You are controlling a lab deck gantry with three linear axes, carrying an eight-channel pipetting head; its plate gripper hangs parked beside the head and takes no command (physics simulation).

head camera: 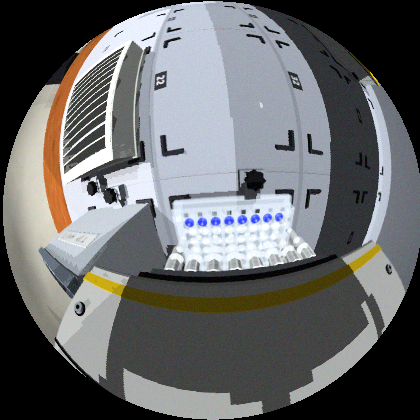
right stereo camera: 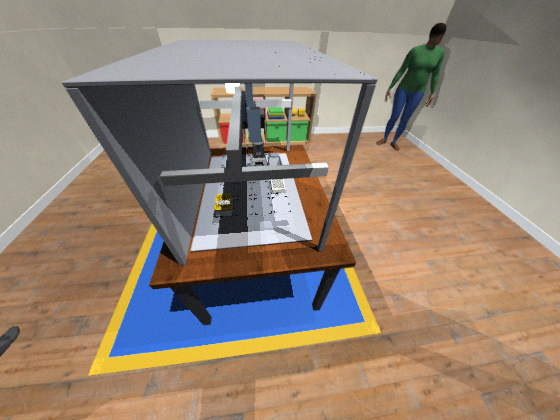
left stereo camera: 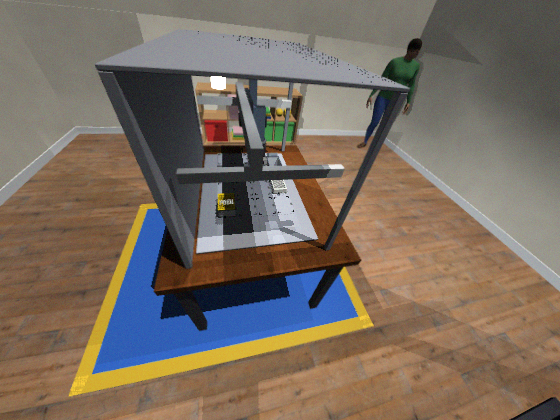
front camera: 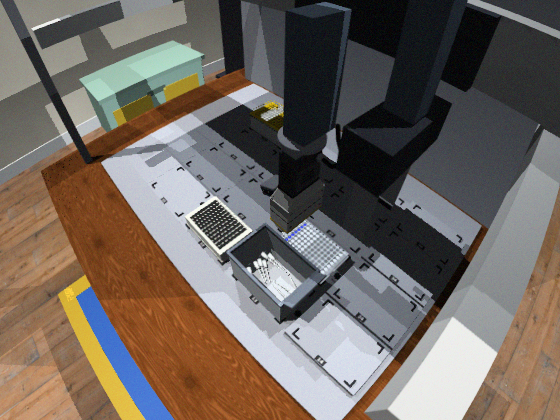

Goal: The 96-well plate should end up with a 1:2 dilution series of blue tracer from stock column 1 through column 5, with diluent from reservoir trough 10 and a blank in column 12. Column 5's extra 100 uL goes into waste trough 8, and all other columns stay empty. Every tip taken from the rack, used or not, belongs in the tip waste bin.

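Observation:
The pipetting head (front camera: 297,202) (head camera: 225,325) (right stereo camera: 258,155) is low over the 96-well plate (front camera: 325,250) (head camera: 232,202). Its row of nozzles (head camera: 235,261) stands over the plate; the tip ends cannot be made out. The plate's end column (front camera: 297,231) (head camera: 229,220) is blue; the other visible wells look pale. The reservoir (front camera: 220,225) (head camera: 90,115) (left stereo camera: 278,185) (right stereo camera: 278,185) has dark slots. The tip waste bin (front camera: 257,285) (head camera: 105,235) holds several loose white tips. The yellow tip rack (front camera: 265,117) (left stereo camera: 226,202) (right stereo camera: 223,202) has white tips left. The parked plate gripper (front camera: 391,192) is dark; its fingers are unclear.
The bin's tall walls stand between the reservoir and the plate. A dark block (front camera: 395,130) hangs behind the head. Black knobs (head camera: 255,180) (front camera: 337,275) stand near the plate. Grey frame posts (left stereo camera: 345,200) (right stereo camera: 345,175) rise at the deck's corners. A person in green (left stereo camera: 402,70) (right stereo camera: 422,65) stands beyond.

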